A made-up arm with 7 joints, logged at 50 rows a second.
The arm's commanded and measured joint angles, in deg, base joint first. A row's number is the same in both.
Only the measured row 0 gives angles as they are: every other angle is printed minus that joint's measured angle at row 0.
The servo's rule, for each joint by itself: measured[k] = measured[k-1] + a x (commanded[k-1-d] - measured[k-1]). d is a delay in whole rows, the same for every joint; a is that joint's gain. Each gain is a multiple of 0.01, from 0.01 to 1. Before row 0 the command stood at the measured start. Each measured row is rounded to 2 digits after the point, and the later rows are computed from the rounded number. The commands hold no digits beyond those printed.
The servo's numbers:
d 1
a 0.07 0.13 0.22 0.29 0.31 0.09 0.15
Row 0, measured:
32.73, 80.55, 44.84, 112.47, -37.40, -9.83, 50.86
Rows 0 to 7, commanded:
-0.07, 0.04, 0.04, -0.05, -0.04, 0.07, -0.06
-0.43, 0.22, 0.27, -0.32, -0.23, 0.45, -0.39
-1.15, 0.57, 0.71, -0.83, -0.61, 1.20, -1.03
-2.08, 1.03, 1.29, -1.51, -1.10, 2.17, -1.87
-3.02, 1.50, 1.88, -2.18, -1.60, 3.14, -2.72
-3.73, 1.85, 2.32, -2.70, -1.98, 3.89, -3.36
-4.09, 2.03, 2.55, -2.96, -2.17, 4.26, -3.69
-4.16, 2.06, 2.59, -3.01, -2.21, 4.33, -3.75
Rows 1 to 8, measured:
0.00, 0.00, 0.00, 0.00, 0.00, 0.00, 0.00
0.00, 0.01, 0.01, -0.01, -0.01, 0.01, -0.01
-0.03, 0.04, 0.07, -0.10, -0.08, 0.05, -0.07
-0.11, 0.11, 0.21, -0.31, -0.24, 0.15, -0.21
-0.25, 0.23, 0.45, -0.66, -0.51, 0.33, -0.46
-0.44, 0.40, 0.76, -1.10, -0.85, 0.58, -0.80
-0.67, 0.59, 1.10, -1.56, -1.20, 0.88, -1.18
-0.91, 0.78, 1.42, -1.97, -1.50, 1.18, -1.56

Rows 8 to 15, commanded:
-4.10, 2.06, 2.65, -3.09, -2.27, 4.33, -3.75
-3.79, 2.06, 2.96, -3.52, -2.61, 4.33, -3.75
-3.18, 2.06, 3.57, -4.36, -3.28, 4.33, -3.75
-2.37, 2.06, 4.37, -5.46, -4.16, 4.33, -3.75
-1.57, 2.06, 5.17, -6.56, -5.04, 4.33, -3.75
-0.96, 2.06, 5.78, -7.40, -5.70, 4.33, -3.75
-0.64, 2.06, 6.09, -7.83, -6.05, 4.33, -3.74
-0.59, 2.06, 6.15, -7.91, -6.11, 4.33, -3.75
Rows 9 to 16, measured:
-1.14, 0.95, 1.68, -2.27, -1.72, 1.46, -1.89
-1.35, 1.09, 1.89, -2.51, -1.89, 1.72, -2.17
-1.52, 1.22, 2.13, -2.80, -2.11, 1.95, -2.41
-1.64, 1.33, 2.45, -3.25, -2.47, 2.16, -2.61
-1.69, 1.42, 2.87, -3.89, -2.99, 2.36, -2.78
-1.68, 1.50, 3.38, -4.66, -3.63, 2.54, -2.93
-1.63, 1.57, 3.91, -5.45, -4.27, 2.70, -3.05
-1.56, 1.63, 4.39, -6.14, -4.82, 2.85, -3.15

